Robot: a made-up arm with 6 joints. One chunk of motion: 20 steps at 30 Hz.
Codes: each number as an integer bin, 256 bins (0 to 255) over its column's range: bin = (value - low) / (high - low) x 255, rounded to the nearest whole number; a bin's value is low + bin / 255 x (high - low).
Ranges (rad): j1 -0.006..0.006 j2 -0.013..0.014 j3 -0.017..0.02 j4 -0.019..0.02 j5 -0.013..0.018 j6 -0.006..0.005
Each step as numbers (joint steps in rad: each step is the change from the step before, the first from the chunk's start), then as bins.
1 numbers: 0.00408 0.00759 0.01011 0.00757 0.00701 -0.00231
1 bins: 214 194 187 174 165 86
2 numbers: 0.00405 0.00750 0.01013 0.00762 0.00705 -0.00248
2 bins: 214 194 187 174 165 82
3 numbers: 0.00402 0.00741 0.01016 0.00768 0.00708 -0.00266
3 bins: 213 193 187 174 165 77
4 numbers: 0.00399 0.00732 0.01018 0.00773 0.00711 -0.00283
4 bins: 212 192 187 175 165 73
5 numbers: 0.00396 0.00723 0.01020 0.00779 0.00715 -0.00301
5 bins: 212 191 187 175 166 69
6 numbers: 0.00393 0.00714 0.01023 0.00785 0.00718 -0.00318
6 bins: 211 190 188 176 166 65
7 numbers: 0.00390 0.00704 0.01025 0.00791 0.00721 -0.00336
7 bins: 210 189 188 176 166 61
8 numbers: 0.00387 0.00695 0.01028 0.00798 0.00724 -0.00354
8 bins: 210 188 188 176 166 57
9 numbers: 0.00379 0.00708 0.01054 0.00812 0.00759 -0.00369
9 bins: 208 190 190 177 169 54
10 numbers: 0.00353 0.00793 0.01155 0.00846 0.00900 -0.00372
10 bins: 203 198 197 180 181 53
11 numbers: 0.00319 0.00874 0.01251 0.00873 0.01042 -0.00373
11 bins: 195 205 203 181 193 53
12 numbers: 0.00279 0.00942 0.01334 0.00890 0.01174 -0.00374
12 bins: 187 212 209 182 204 52
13 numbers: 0.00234 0.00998 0.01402 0.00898 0.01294 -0.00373
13 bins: 177 217 214 183 213 53
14 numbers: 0.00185 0.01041 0.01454 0.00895 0.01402 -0.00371
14 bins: 167 221 217 183 222 53
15 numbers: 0.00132 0.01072 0.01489 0.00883 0.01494 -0.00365
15 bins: 156 224 220 182 230 54
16 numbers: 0.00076 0.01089 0.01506 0.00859 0.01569 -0.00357
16 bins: 144 226 221 180 236 56
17 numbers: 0.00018 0.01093 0.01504 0.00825 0.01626 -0.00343
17 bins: 131 226 221 178 241 60
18 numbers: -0.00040 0.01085 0.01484 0.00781 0.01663 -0.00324
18 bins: 119 225 219 175 244 64
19 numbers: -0.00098 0.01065 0.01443 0.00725 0.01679 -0.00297
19 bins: 107 223 217 172 245 70
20 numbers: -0.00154 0.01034 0.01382 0.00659 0.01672 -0.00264
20 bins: 95 220 212 167 244 78
